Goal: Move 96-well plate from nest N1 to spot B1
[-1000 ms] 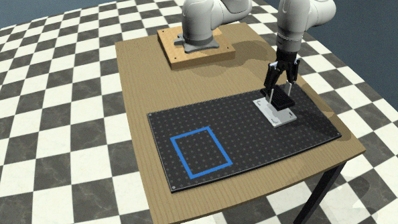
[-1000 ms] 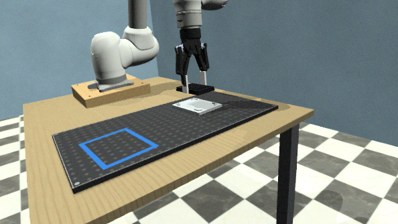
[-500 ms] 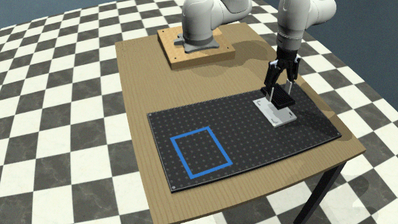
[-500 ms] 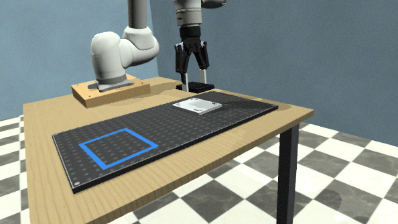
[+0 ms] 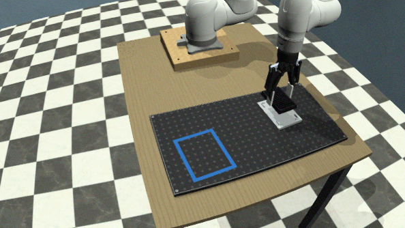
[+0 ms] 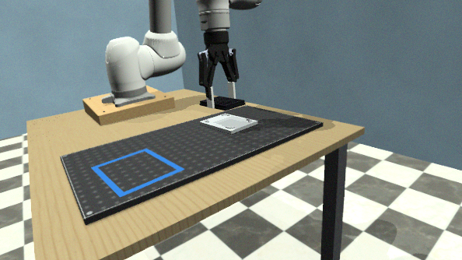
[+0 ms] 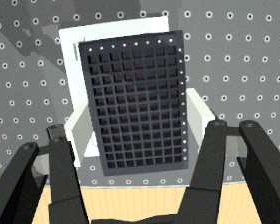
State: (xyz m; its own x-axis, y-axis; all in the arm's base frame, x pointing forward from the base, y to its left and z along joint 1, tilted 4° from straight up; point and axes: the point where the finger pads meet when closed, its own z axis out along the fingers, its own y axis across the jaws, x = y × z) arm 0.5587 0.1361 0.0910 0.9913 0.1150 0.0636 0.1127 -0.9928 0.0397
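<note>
Right now my hand is 10 cm above the plate nest N1, 2 cm to the right of it and 1 cm past it. From my hand the other things lie so: black 96-well plate: 2 cm below.
</note>
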